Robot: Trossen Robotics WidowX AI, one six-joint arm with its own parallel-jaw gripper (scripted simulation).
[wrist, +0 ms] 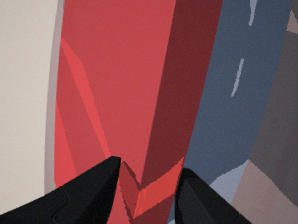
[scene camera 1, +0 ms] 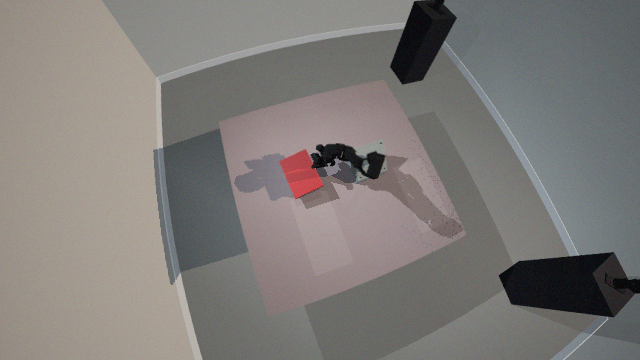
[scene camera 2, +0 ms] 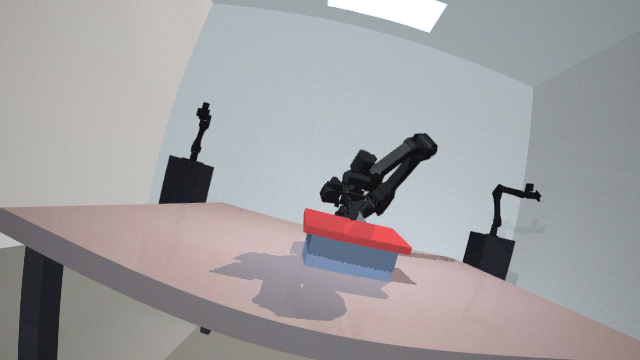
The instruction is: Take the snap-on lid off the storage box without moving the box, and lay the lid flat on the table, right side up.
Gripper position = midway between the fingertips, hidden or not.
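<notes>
My own gripper is visible to me in scene camera 2 point(scene camera 2: 350, 223), and the wrist view has it too point(wrist: 149, 172). As for the things here, I see a lid point(scene camera 2: 318, 223), which appears again in the wrist view point(wrist: 129, 86) and again in scene camera 1 point(scene camera 1: 302, 179). Then there is a blue storage box point(scene camera 2: 319, 252), and the wrist view shows me that box as well point(wrist: 246, 50).
</notes>
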